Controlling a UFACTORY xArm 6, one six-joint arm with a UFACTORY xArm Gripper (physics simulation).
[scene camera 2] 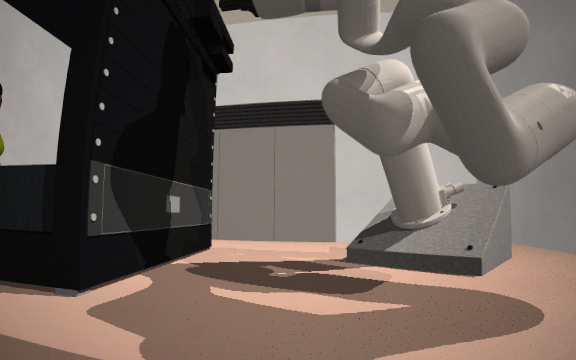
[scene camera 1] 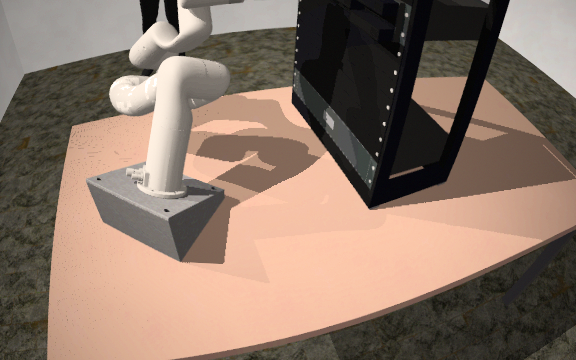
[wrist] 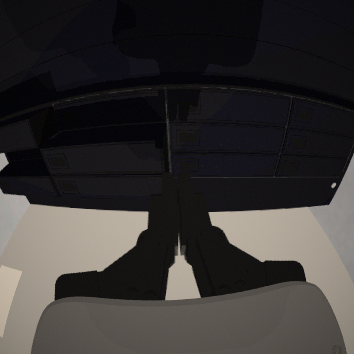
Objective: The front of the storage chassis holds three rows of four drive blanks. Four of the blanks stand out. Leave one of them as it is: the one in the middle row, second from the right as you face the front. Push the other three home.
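Frame: origin at the arm's base, x ahead, y left, z up, level; metres.
Seen in the pictures: gripper, fingertip midpoint: (scene camera 2: 220, 3) (wrist: 174, 190); arm's base, link origin: (scene camera 2: 421, 212) (scene camera 1: 161, 188).
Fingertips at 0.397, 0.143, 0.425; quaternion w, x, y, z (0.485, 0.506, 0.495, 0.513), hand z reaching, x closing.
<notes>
Pixels of each thing's middle, then the offset from my fingertips to it, as dx, dy, dz. "spot": a spot on its surface instead. Level surfaces: height alone.
- bottom-row blank, body centre: (wrist: 34, 118) (scene camera 1: 387, 24) (scene camera 2: 205, 60) +0.103, -0.162, -0.039
- top-row blank, body centre: (wrist: 47, 158) +0.103, -0.162, +0.018
- chassis edge, surface spot: (scene camera 2: 224, 61) spot: +0.047, -0.156, -0.052
- table, surface height: dz -0.522
- glassy panel, body centre: (scene camera 2: 170, 204) (scene camera 1: 330, 119) +0.080, +0.001, -0.410
The storage chassis front (wrist: 255, 192) is dark; the wrist view is upside down, so its left is the right side. The middle-row blank second from right (wrist: 107, 160) stands out; the top-row blank beside it (wrist: 110, 186) seems to stand out less. In the rightmost column, a bottom-row blank (wrist: 14, 136) and a top-row blank (wrist: 22, 186) stand out. The two left columns look flush. Protruding blanks show at the chassis edge (scene camera 2: 224, 61). My gripper (wrist: 174, 190) (scene camera 2: 223, 5) is shut and empty, in front of the divider between the middle columns. Contact cannot be told.
The rack (scene camera 1: 407, 125) (scene camera 2: 70, 200) stands on the table (scene camera 1: 310, 280) (scene camera 2: 280, 340), with a glassy panel (scene camera 1: 345, 135) (scene camera 2: 135, 200) low on its front. The arm's grey base block (scene camera 1: 135, 225) (scene camera 2: 425, 260) stands opposite. A grey cabinet (scene camera 2: 300, 185) is behind.
</notes>
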